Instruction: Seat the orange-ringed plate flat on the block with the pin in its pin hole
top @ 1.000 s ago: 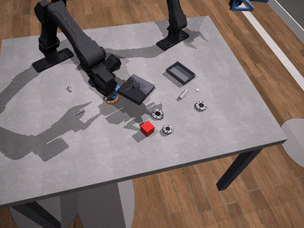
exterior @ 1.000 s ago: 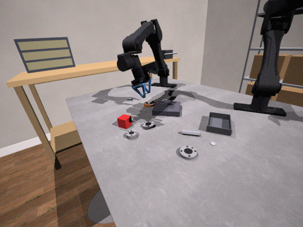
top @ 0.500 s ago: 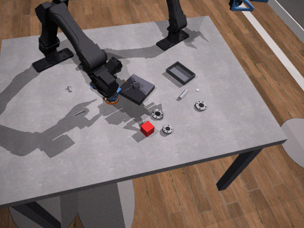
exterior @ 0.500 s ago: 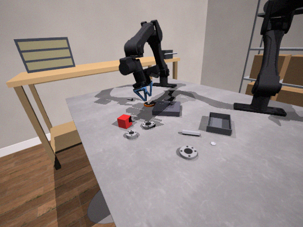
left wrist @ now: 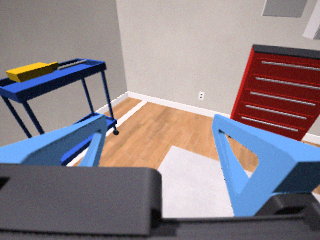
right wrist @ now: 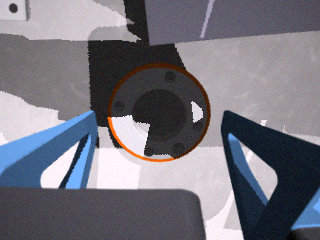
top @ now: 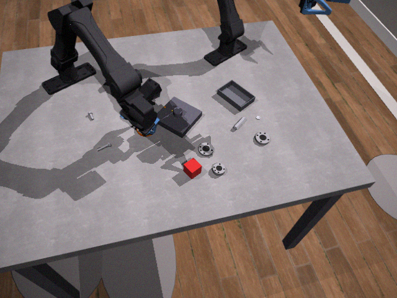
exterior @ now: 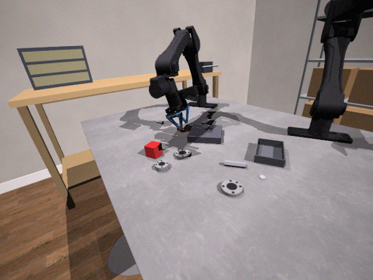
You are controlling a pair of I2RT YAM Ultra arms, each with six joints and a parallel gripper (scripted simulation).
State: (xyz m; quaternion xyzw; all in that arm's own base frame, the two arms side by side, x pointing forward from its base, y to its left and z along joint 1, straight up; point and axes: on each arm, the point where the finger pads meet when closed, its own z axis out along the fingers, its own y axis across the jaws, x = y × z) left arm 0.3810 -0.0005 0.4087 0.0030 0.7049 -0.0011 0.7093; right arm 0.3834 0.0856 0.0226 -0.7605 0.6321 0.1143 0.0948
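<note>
My right hand is 10 cm to the right of the dark block and 4 cm past it. The rest, counted from my right hand: dark tray (36 cm to the left, 6 cm behind, 2 cm below); then red cube (21 cm ahead, 11 cm to the left); then bolt (14 cm to the right, 4 cm ahead, 2 cm below).
</note>
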